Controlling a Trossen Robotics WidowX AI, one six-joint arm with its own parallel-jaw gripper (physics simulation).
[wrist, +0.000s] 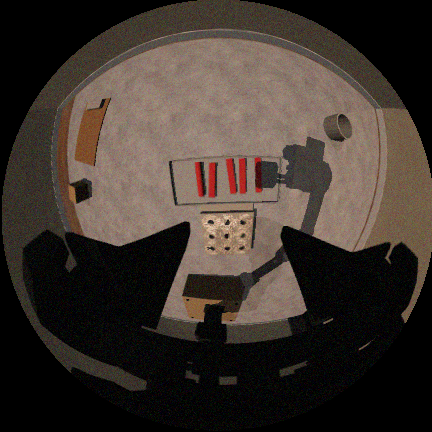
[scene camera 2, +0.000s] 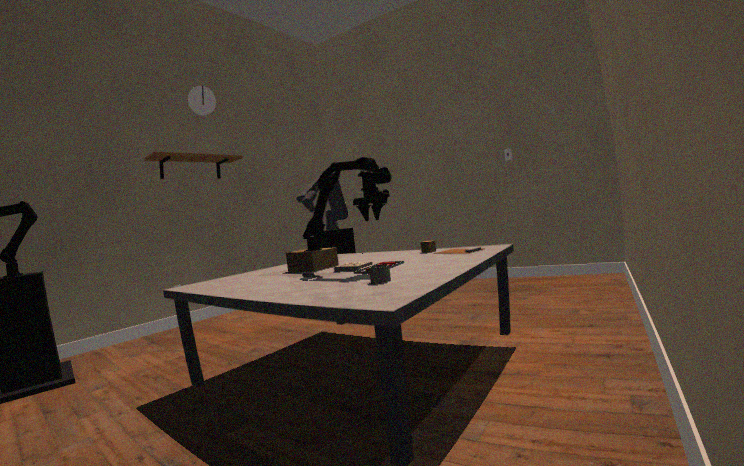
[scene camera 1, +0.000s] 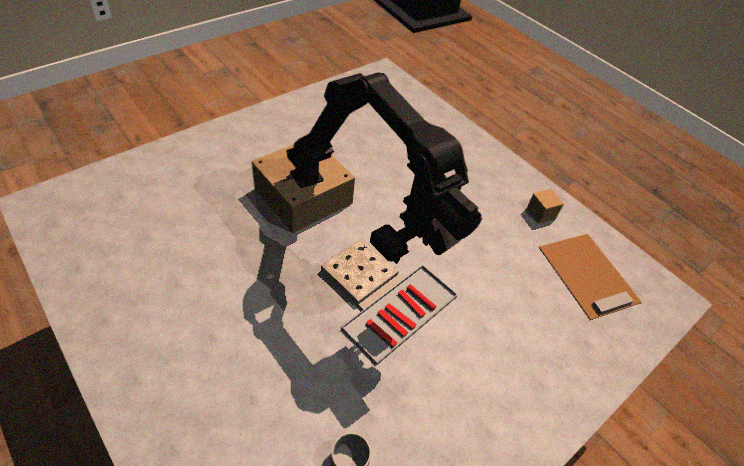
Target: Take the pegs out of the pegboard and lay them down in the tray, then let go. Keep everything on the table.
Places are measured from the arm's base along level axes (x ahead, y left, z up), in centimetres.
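Where they show: gripper, fingertip midpoint: (wrist: pixel 236 229) (scene camera 2: pixel 372 220) (scene camera 1: pixel 410 253); arm's base, link origin: (wrist: pixel 213 308) (scene camera 2: pixel 313 249) (scene camera 1: pixel 306 176).
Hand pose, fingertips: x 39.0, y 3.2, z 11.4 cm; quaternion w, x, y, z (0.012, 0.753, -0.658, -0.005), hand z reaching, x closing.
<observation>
Each offset is from my fingertips to the top centre of the thing. "spot": to the spot under its first point.
Several red pegs @[dz -20.1, dx +2.1, dy -0.3 cm] (scene camera 1: pixel 400 316) @[dz -20.1, dx +2.7, dy -2.9 cm] (wrist: pixel 242 176) lie flat, side by side and apart, across the shallow tray @[spot: dz -21.0, dx -3.7, dy +11.1 cm] (scene camera 1: pixel 426 279) (wrist: pixel 185 182). The rightmost peg in the wrist view is partly in the arm's shadow. The speckled tan pegboard @[dz -18.8, dx -11.8, dy -2.1 cm] (scene camera 1: pixel 353 267) (wrist: pixel 219 229) sits beside the tray's long side; no peg shows standing in its holes. My gripper (scene camera 2: pixel 372 219) (wrist: pixel 236 229) is open with its fingers wide apart and nothing between them. It points down and hangs high above the table. In the wrist view the pegboard shows between and beyond the fingertips.
A wooden box (scene camera 1: pixel 323 204) (wrist: pixel 215 287) stands behind the pegboard, near the arm's base. A small wooden block @[dz -15.2, dx -7.1, dy +52.9 cm] (scene camera 1: pixel 545 207) (wrist: pixel 81 191) and an orange-brown board @[dz -19.7, dx +14.4, dy +49.4 cm] (scene camera 1: pixel 584 271) (wrist: pixel 90 135) with a pale bar @[spot: dz -19.7, dx +23.9, dy +47.2 cm] (scene camera 1: pixel 613 302) are off to one side. A round cup @[dz -15.7, dx +23.6, dy -25.7 cm] (scene camera 1: pixel 351 451) (wrist: pixel 336 127) stands on the other side.
</observation>
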